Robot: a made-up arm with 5 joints. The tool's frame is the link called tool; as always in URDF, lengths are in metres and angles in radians.
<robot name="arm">
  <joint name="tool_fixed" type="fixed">
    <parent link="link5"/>
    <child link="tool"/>
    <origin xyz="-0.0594 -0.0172 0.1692"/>
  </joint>
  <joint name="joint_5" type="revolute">
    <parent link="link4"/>
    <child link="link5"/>
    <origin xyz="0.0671 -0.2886 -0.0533"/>
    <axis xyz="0 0 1"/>
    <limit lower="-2.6" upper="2.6" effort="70" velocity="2.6"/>
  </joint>
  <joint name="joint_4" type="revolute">
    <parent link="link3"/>
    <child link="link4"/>
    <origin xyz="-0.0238 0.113 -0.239"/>
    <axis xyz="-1 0 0"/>
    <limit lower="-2.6" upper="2.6" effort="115" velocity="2.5"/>
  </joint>
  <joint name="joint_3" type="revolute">
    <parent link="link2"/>
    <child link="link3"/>
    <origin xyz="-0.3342 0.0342 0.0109"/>
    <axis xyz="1 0 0"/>
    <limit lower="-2.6" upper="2.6" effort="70" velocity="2.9"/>
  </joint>
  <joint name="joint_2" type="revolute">
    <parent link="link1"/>
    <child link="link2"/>
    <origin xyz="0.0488 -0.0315 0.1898"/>
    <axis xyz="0 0 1"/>
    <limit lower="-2.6" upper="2.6" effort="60" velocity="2.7"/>
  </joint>
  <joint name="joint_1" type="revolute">
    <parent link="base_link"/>
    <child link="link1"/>
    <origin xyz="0 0 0.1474"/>
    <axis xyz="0 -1 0"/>
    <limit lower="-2.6" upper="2.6" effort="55" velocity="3"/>
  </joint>
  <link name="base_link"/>
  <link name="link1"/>
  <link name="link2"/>
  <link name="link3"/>
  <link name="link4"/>
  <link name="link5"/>
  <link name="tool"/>
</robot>
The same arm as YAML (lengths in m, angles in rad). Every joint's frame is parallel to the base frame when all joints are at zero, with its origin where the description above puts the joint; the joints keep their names.
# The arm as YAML. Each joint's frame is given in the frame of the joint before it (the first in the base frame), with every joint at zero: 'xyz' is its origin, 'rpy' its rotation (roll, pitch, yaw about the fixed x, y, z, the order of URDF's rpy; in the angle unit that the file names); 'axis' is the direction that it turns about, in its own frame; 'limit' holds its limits. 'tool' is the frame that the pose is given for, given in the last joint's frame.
units:
  length: m
  angle: rad
joints:
  - name: joint_1
    type: revolute
    origin:
      xyz: [0.0, 0.0, 0.1474]
      rpy: [0.0, 0.0, 0.0]
    axis: [0.0, -1.0, 0.0]
    limit:
      lower: -2.6
      upper: 2.6
  - name: joint_2
    type: revolute
    origin:
      xyz: [0.0488, -0.0315, 0.1898]
      rpy: [0.0, 0.0, 0.0]
    axis: [0.0, 0.0, 1.0]
    limit:
      lower: -2.6
      upper: 2.6
  - name: joint_3
    type: revolute
    origin:
      xyz: [-0.3342, 0.0342, 0.0109]
      rpy: [0.0, 0.0, 0.0]
    axis: [1.0, 0.0, 0.0]
    limit:
      lower: -2.6
      upper: 2.6
  - name: joint_4
    type: revolute
    origin:
      xyz: [-0.0238, 0.113, -0.239]
      rpy: [0.0, 0.0, 0.0]
    axis: [-1.0, 0.0, 0.0]
    limit:
      lower: -2.6
      upper: 2.6
  - name: joint_5
    type: revolute
    origin:
      xyz: [0.0671, -0.2886, -0.0533]
      rpy: [0.0, 0.0, 0.0]
    axis: [0.0, 0.0, 1.0]
    limit:
      lower: -2.6
      upper: 2.6
tool:
  origin:
    xyz: [-0.0594, -0.0172, 0.1692]
    rpy: [0.0, 0.0, 0.0]

